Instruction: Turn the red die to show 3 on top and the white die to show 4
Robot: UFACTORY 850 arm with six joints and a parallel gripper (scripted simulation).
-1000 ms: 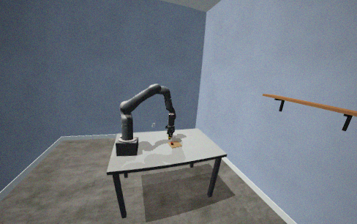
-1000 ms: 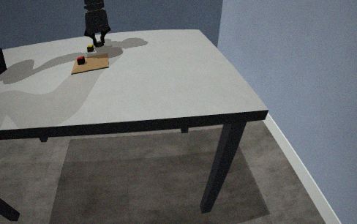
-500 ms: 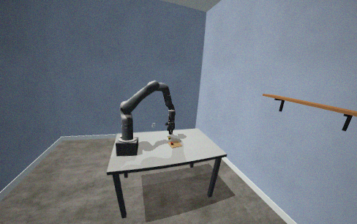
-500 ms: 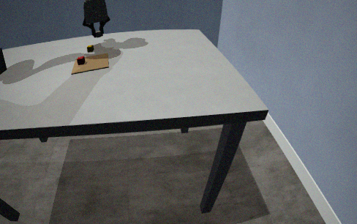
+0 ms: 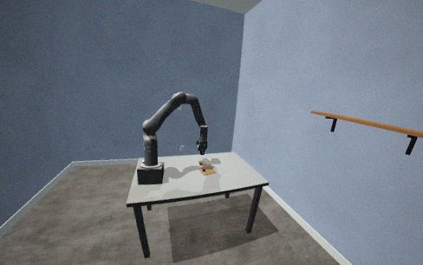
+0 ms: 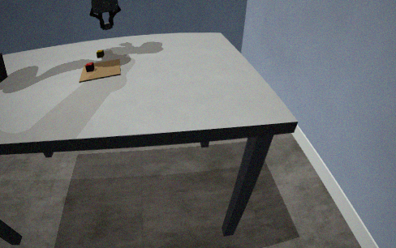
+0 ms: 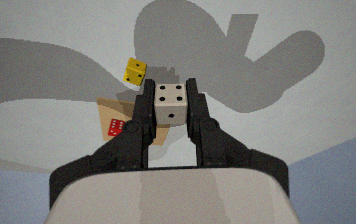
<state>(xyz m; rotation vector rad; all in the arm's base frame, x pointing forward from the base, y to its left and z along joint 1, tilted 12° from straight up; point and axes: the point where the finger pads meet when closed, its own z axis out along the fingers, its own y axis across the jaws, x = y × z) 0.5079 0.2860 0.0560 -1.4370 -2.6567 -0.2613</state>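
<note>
The yellow die lies 2 cm behind my hand, 6 cm to the right of it and 11 cm below it. From my hand the other things lie so: tan mat: 4 cm ahead, 20 cm to the right, 12 cm below; then white die: 1 cm below; then red die: 20 cm to the right, 10 cm below.
</note>
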